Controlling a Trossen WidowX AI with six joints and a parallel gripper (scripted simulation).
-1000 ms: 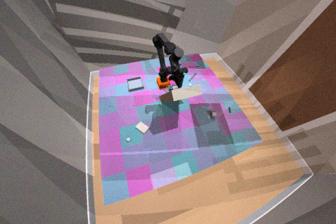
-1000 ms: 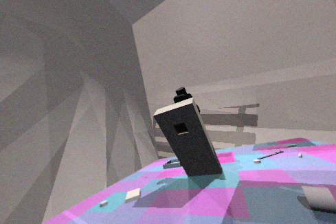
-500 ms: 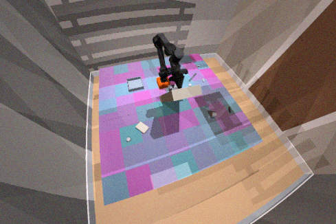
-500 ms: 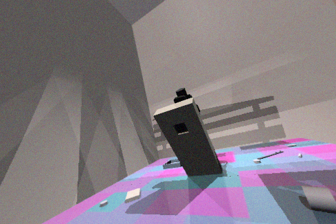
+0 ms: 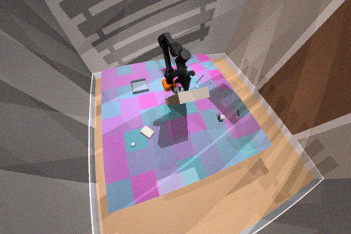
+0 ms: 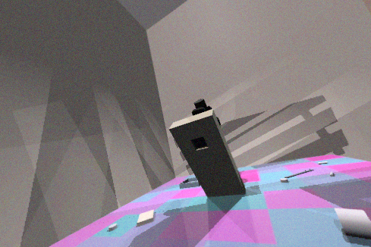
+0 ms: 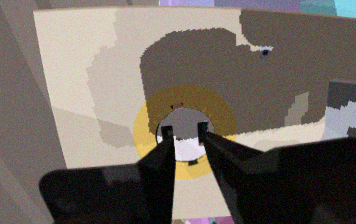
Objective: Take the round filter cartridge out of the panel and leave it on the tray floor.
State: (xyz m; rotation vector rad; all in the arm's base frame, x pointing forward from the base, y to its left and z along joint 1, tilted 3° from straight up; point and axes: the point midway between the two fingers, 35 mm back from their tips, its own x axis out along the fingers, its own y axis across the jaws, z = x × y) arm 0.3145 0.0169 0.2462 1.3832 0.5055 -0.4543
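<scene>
Now: the round filter cartridge 20 mm ahead of my gripper tip and 10 mm below it. Also, from my gripper tip: flat white block: 300 mm to the right, 280 mm below, 80 mm ahead; then grey framed dish: 400 mm behind, 290 mm to the right, 280 mm below.
</scene>
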